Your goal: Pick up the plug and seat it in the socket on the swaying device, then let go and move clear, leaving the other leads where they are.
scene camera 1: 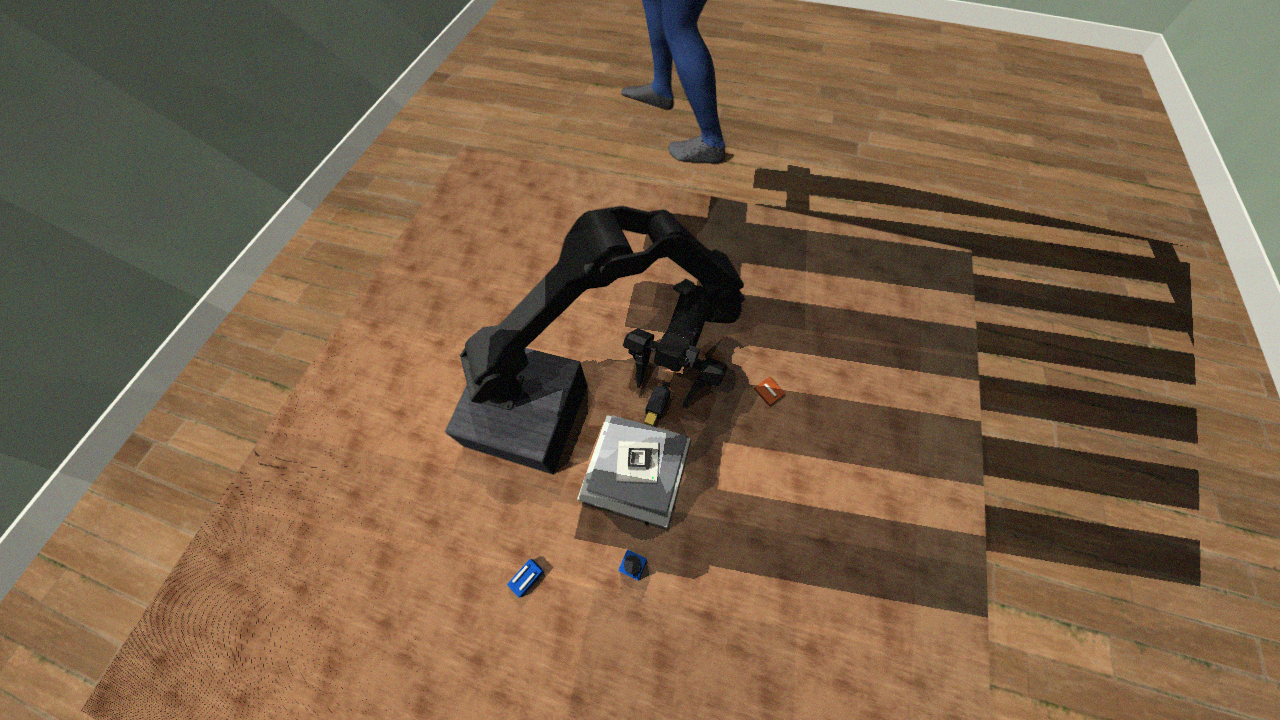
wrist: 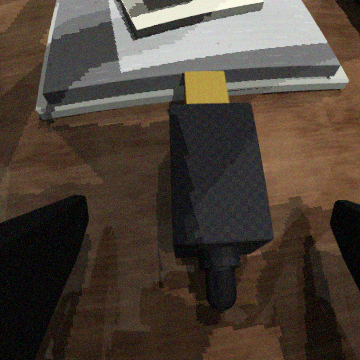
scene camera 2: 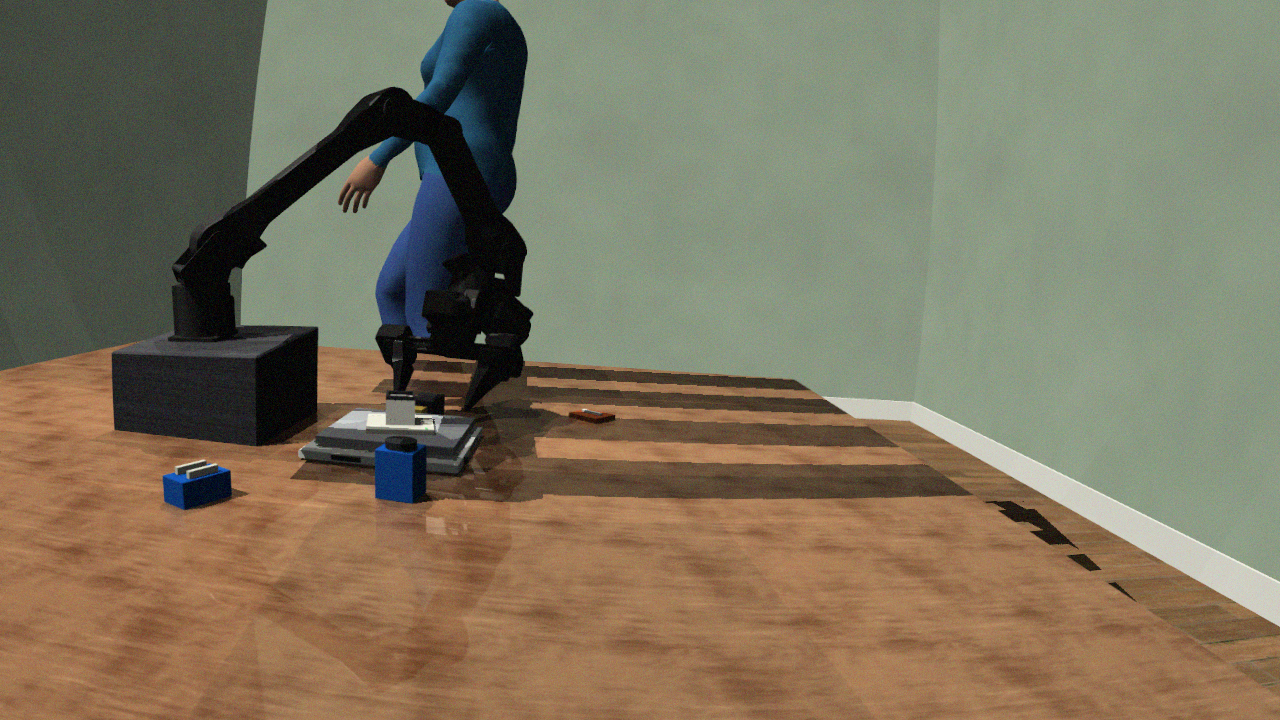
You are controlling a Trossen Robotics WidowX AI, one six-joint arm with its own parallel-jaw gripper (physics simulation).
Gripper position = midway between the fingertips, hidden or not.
My gripper (scene camera 2: 430, 405) is open and holds nothing. Also in view: a plug (wrist: 220, 209).
